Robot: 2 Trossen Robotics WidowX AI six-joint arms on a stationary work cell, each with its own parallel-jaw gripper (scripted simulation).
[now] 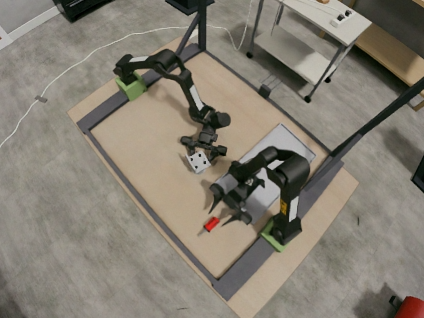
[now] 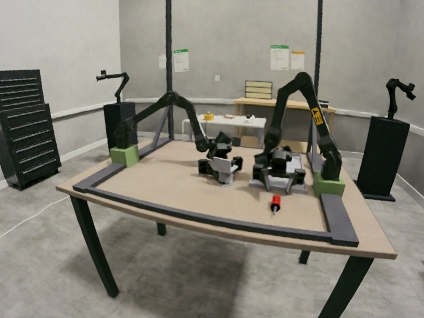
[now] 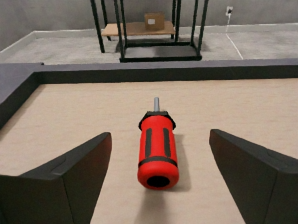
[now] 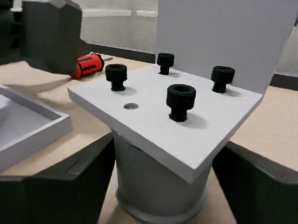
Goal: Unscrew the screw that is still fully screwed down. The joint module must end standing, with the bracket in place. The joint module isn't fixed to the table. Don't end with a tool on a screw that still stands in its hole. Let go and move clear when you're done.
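I can see my left gripper [image 3: 160, 137], and image 4 [image 4: 73, 47] shows it too. My right gripper [image 4: 162, 139] is visible to me as well. I also see a shallow grey tray [image 1: 283, 138], though in image 3 the tray is out of frame.
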